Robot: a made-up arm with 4 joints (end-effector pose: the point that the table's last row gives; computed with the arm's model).
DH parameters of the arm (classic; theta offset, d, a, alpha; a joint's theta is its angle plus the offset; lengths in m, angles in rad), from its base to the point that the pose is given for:
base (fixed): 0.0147 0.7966 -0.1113 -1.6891
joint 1: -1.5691 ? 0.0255 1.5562
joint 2: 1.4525 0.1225 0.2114 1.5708
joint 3: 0 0.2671 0.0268 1.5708
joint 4: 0 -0.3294 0.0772 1.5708
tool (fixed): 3.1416 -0.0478 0 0
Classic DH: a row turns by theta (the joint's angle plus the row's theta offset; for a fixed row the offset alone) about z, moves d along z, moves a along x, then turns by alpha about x.
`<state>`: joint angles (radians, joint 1 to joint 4).
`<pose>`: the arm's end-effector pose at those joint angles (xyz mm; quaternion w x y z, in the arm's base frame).
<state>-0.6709 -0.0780 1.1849 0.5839</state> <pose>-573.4 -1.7 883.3 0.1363 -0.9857 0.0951 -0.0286</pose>
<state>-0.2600 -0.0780 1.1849 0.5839</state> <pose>-500.6 20.3 1059.4 0.1106 -0.9689 0.1443 0.1681</pose>
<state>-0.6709 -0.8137 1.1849 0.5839</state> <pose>-463.1 -201.1 766.0 0.4088 -0.9032 -0.1187 0.0553</pose>
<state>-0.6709 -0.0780 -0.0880 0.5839</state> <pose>-728.3 359.6 814.7 0.4468 -0.7009 0.5559 0.0134</pose>
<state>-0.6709 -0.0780 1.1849 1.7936</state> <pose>-484.0 -31.0 925.9 0.1662 -0.8271 0.0007 0.5370</pose>
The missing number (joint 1, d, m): 0.1282
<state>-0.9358 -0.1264 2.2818 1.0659</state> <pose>-357.2 16.3 1069.0 0.2784 0.9169 0.2842 -0.0326</pose>
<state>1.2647 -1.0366 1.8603 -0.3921</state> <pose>-139.3 -167.1 959.2 0.3999 -0.8145 0.3302 0.2600</pose>
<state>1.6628 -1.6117 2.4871 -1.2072</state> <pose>-191.7 -81.9 737.1 0.3345 -0.6715 0.6180 -0.2352</pose>
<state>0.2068 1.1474 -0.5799 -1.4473</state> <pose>-513.2 505.9 542.7 0.7258 0.0412 -0.3097 0.6129</pose>
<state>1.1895 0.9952 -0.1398 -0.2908</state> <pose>-346.7 629.3 1092.2 0.7094 0.6302 -0.3108 0.0543</pose>
